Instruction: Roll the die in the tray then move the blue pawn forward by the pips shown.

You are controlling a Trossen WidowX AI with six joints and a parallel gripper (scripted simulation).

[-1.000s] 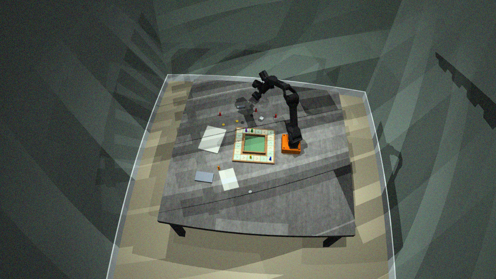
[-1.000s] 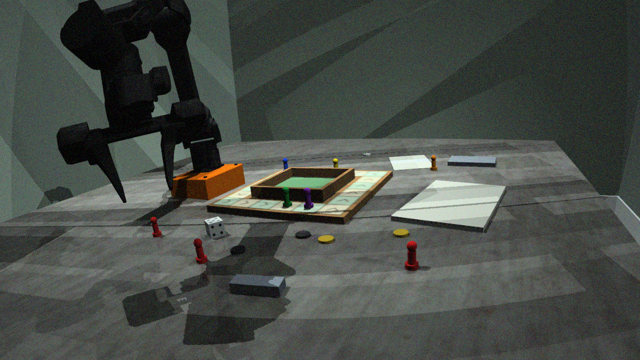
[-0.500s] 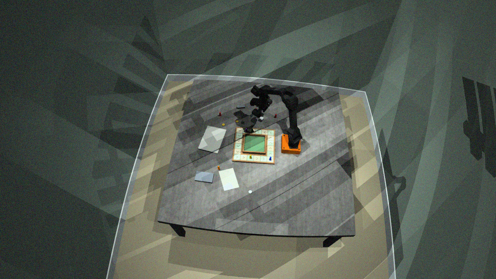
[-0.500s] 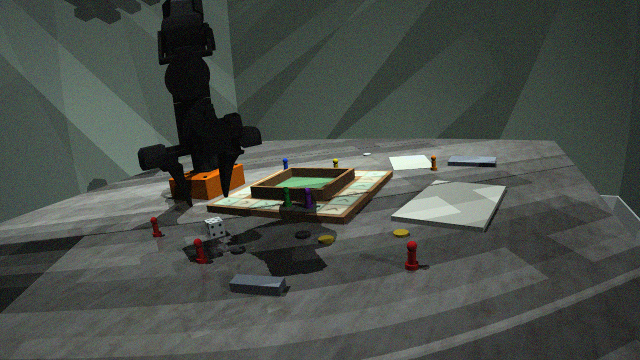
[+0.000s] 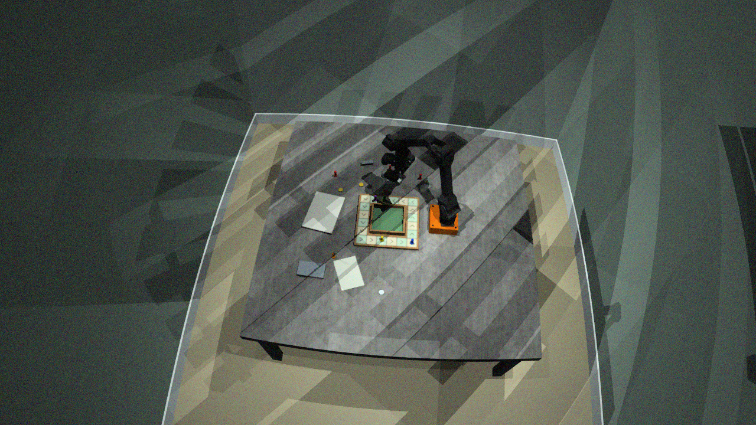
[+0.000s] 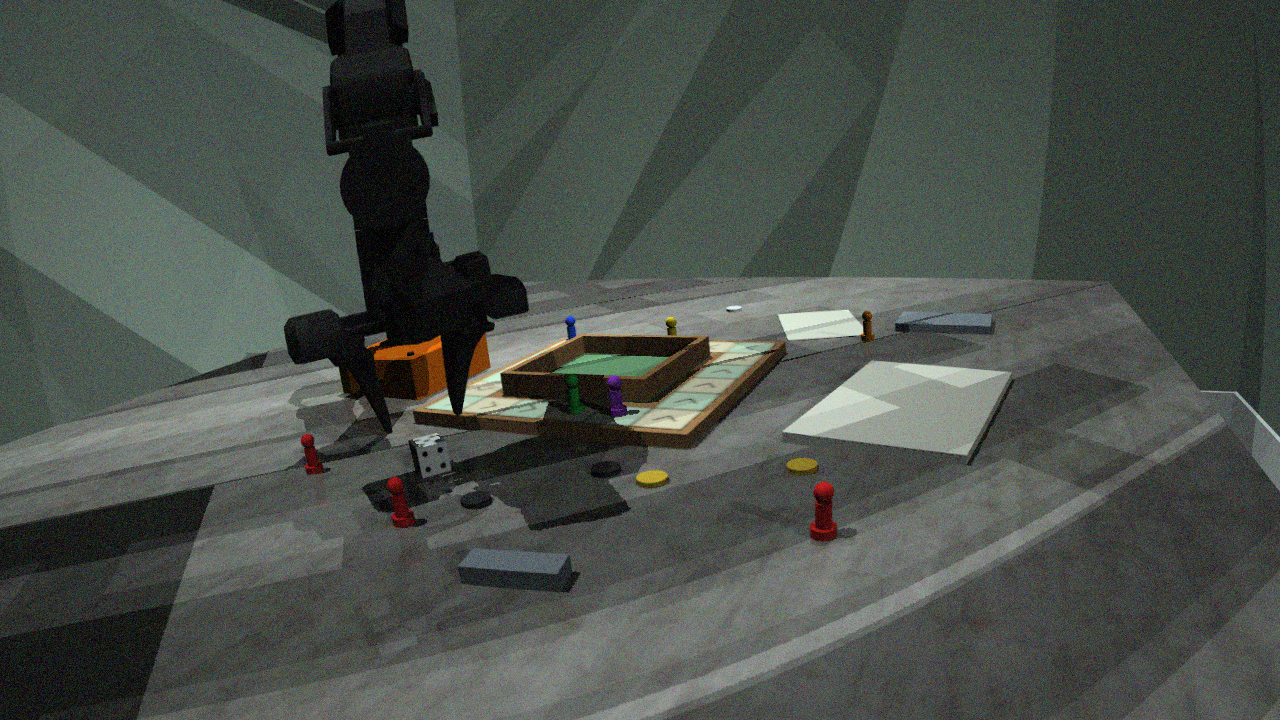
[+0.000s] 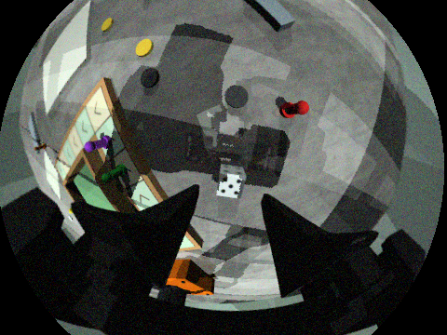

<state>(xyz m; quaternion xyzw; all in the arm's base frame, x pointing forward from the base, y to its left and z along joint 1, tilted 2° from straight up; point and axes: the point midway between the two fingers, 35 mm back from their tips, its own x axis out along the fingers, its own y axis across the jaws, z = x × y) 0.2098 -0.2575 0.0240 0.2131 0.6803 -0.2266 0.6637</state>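
Now: gripper tip 30 mm above the white die. The rest, counted from my gripper tip: green pawn: 70 mm ahead, 120 mm to the left, 10 mm below; grey block: 150 mm ahead, 130 mm to the right, 30 mm below; purple pawn: 120 mm ahead, 110 mm to the left, 10 mm below.
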